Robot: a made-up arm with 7 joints.
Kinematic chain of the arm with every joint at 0, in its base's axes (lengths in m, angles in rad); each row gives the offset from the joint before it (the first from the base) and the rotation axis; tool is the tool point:
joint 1: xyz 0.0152 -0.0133 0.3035 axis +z
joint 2: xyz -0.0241 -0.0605 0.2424 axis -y
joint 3: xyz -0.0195 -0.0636 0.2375 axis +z
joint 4: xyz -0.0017 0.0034 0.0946 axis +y
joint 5: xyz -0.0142 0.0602 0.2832 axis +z
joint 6: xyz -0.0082 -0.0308 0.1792 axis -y
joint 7: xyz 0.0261 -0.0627 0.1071 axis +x
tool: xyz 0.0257 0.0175 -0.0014
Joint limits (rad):
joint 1: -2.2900..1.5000
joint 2: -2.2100..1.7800
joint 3: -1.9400..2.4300
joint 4: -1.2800..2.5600
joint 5: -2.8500..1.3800
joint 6: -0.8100..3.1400
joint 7: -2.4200..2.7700
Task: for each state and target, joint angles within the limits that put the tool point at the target. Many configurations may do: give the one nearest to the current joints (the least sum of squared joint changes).
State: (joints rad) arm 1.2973 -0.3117 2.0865 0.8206 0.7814 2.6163 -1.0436
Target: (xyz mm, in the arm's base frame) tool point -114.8 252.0 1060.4
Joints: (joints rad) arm 1.2403 -0.5534 1.9201 1.0029 0.8422 2.6866 -1.0483
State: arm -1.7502 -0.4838 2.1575 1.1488 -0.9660 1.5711 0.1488
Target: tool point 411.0 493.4 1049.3
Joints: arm -2.0791 0.3623 2.3318 1.1124 -1.0498 1.3714 0.1829
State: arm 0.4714 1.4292 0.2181 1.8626 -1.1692 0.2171 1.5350
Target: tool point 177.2 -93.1 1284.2
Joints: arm 0.6438 0.7088 -0.1022 1.4644 -1.1852 0.2805 1.5630
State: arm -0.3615 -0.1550 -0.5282 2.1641 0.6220 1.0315 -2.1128
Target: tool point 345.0 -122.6 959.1
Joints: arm -0.0691 0.4997 0.1794 1.8566 0.5580 1.0681 -2.0829
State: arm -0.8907 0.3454 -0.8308 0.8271 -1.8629 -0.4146 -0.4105
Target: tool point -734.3 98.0 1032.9
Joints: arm -0.7315 1.0294 -1.1821 0.8259 -1.7755 -0.3985 -0.3876
